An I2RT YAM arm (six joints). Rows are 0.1 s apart.
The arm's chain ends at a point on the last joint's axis. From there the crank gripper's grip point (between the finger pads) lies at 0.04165 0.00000 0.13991 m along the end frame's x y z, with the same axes.
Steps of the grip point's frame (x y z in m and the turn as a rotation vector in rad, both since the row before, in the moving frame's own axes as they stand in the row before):
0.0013, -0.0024, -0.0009, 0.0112, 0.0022, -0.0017
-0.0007, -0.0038, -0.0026, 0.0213, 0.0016, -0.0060
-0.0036, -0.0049, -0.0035, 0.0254, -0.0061, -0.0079
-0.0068, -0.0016, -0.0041, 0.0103, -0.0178, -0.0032
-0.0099, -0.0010, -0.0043, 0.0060, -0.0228, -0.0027
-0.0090, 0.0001, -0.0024, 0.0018, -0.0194, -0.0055
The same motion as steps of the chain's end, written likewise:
0.0010, -0.0008, -0.0008, 0.0112, 0.0022, -0.0017
-0.0009, -0.0006, -0.0025, 0.0213, 0.0016, -0.0060
-0.0027, -0.0010, -0.0037, 0.0254, -0.0061, -0.0079
-0.0043, 0.0000, -0.0048, 0.0103, -0.0178, -0.0032
-0.0067, 0.0000, -0.0052, 0.0060, -0.0228, -0.0027
-0.0063, 0.0006, -0.0032, 0.0018, -0.0194, -0.0055

